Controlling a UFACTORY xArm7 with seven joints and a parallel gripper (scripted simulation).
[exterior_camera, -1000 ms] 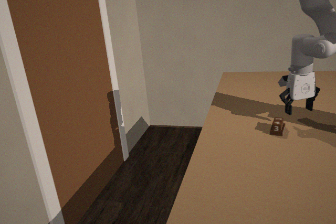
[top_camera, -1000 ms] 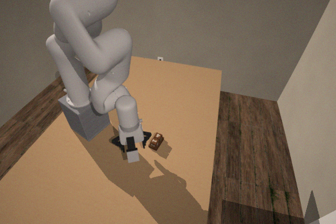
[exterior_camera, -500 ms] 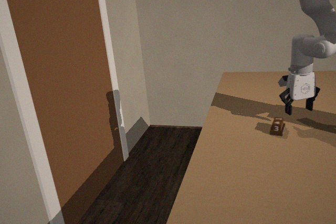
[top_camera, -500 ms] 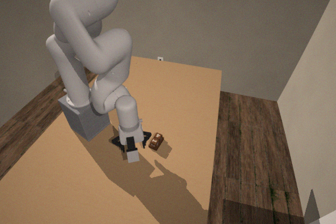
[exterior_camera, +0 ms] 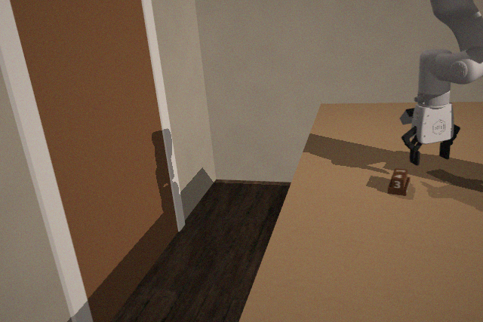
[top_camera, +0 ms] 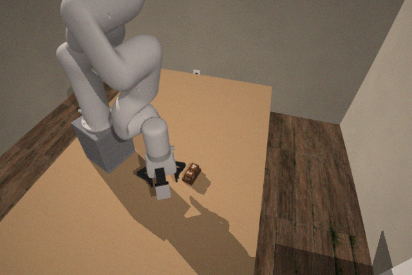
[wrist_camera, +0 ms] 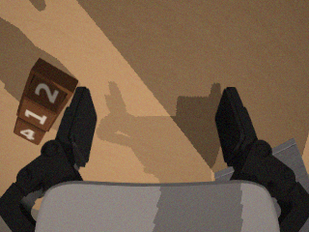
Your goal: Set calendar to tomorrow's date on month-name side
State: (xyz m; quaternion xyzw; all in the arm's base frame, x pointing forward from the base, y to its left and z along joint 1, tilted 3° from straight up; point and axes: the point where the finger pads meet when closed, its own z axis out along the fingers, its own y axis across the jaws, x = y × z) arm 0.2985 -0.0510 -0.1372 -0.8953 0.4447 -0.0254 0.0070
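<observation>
Right now the digit cube is 7 cm ahead of my hand, 8 cm to the left of it and 3 cm below it. Round my hand: brown calendar tray 7 cm ahead, 9 cm to the left, 5 cm below.
</observation>
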